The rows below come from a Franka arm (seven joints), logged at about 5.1 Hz.
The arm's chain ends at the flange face. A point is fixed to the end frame.
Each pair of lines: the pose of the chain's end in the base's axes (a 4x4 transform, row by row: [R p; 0 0 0 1], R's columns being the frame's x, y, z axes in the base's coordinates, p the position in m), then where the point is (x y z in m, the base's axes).
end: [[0.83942 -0.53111 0.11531 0.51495], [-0.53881 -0.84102 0.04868 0.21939], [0.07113 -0.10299 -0.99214 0.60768], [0 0 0 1]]
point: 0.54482 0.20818 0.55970
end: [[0.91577 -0.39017 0.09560 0.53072], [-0.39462 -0.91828 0.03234 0.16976], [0.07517 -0.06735 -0.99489 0.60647], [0 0 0 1]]
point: 0.56150 0.16184 0.55841
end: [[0.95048 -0.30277 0.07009 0.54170], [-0.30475 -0.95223 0.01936 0.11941], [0.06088 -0.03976 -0.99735 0.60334], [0 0 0 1]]
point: 0.57202 0.11337 0.55472
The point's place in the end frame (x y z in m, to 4 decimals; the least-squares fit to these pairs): 0.0277 -0.0015 0.0505
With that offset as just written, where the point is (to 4 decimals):
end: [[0.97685 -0.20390 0.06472 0.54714], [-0.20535 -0.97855 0.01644 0.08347], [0.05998 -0.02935 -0.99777 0.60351], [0 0 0 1]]
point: 0.5778 0.0801 0.5548
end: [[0.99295 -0.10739 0.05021 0.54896], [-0.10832 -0.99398 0.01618 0.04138], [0.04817 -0.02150 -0.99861 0.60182], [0 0 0 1]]
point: 0.5792 0.0407 0.5528
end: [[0.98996 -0.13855 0.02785 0.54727], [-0.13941 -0.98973 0.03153 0.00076], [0.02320 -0.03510 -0.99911 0.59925], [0 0 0 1]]
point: 0.5763 0.0000 0.5495
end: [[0.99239 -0.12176 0.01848 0.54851], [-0.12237 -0.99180 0.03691 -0.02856], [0.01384 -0.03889 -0.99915 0.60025], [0 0 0 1]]
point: 0.5771 -0.0286 0.5502
